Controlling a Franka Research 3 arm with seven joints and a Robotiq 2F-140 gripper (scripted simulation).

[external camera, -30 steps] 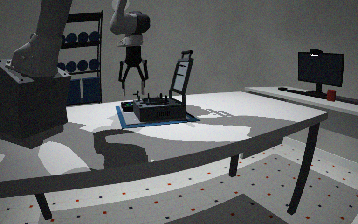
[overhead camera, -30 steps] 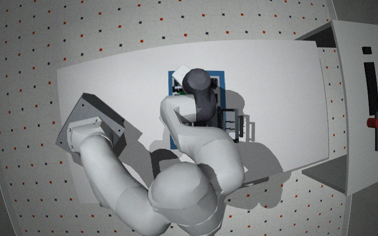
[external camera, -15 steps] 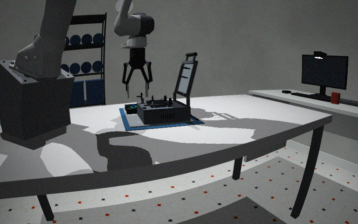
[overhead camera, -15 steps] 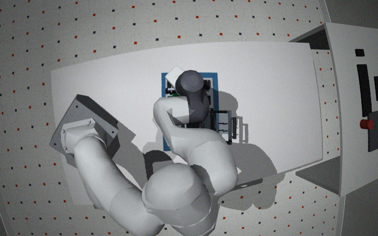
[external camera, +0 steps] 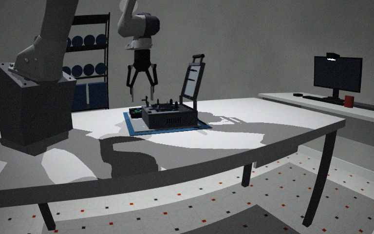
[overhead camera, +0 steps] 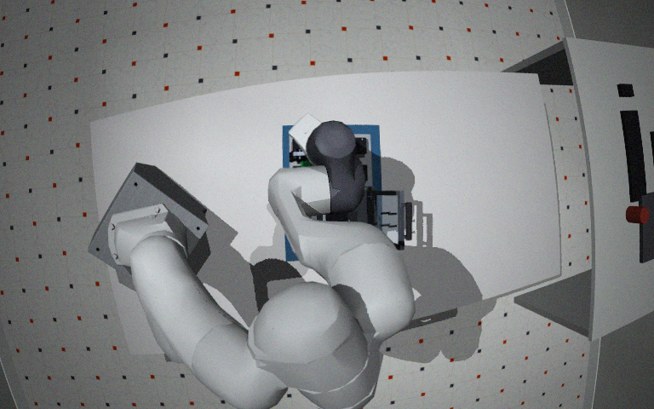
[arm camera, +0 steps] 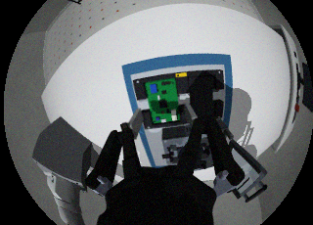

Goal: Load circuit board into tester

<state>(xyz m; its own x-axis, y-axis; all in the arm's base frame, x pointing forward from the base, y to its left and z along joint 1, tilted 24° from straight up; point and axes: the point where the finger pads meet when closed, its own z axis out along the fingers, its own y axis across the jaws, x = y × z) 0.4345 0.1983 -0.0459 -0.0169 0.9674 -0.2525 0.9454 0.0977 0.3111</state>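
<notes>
Now: the green circuit board 7 cm below my hand. Also, from my hand: see-through lid (19 cm ahead, 17 cm to the right, 9 cm above).
</notes>
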